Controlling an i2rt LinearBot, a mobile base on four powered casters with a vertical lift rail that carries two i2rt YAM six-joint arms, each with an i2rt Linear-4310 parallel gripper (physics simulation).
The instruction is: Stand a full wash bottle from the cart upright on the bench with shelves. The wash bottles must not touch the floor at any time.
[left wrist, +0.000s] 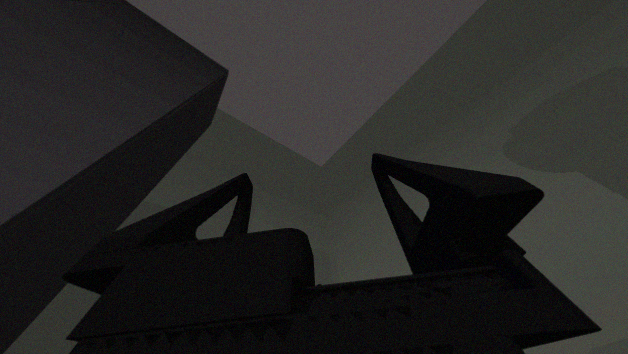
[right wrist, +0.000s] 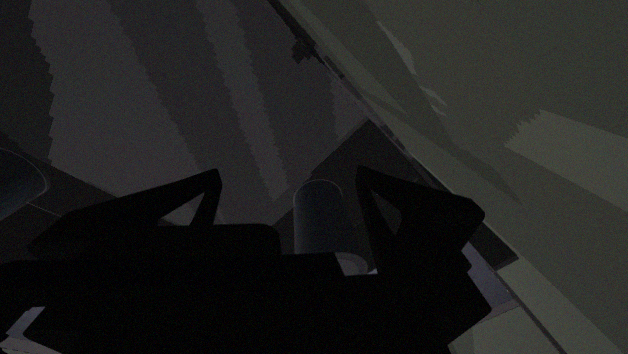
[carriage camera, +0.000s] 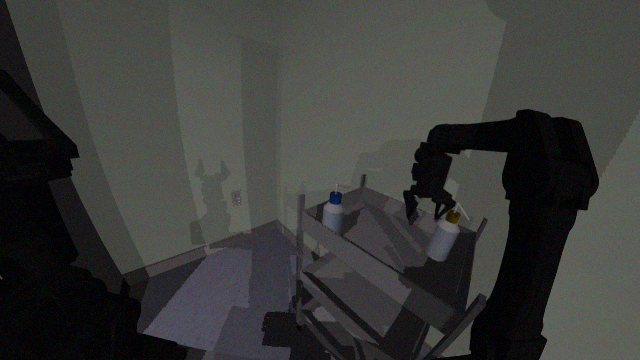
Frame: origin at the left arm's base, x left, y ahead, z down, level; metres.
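Where they show: left gripper, between the fingertips: (left wrist: pixel 309 170); right gripper, between the fingertips: (right wrist: pixel 289 174) (carriage camera: pixel 422 218); left arm's base, origin of its link: (right wrist: pixel 19 295).
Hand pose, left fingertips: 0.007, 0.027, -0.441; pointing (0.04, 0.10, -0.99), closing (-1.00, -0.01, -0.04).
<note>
Things, the pixels of their top centre, and the offset from my left fingertips, as dx, dy, dz. "spot": a spot on its surface instead. Level surfaces: height alone.
- wash bottle with a blue cap, centre of its top: (carriage camera: pixel 339 182) -0.384, +0.320, +0.204
- wash bottle with a yellow cap, centre of its top: (carriage camera: pixel 461 204) -0.688, +0.236, +0.204
- bottle body, a spot on its surface: (right wrist: pixel 320 217) spot: -0.684, +0.276, +0.315
- Shadowed floor, height of its surface: dz +1.041
A wash bottle with a blue cap (carriage camera: pixel 333 215) stands upright at the left of the cart's (carriage camera: pixel 350 245) top tray. A wash bottle with a yellow cap (carriage camera: pixel 443 241) stands at the tray's right part. My right gripper (carriage camera: pixel 425 219) (right wrist: pixel 289 174) is open and empty over the tray, just left of and behind the yellow-capped bottle in the carriage view. In the right wrist view a bottle body (right wrist: pixel 320 217) shows beyond the fingers and another bottle (right wrist: pixel 20 182) at the left edge; which is which I cannot tell. My left gripper (left wrist: pixel 309 170) is open and empty, pointing at wall and ceiling. The bench is not identifiable.
The cart has raised tray walls, corner posts and lower shelves. Pale walls (carriage camera: pixel 360 100) meet in a corner behind it. Shadowed floor (carriage camera: pixel 210 295) lies to its left. A large dark slab (left wrist: pixel 100 100) fills the upper left of the left wrist view.
</note>
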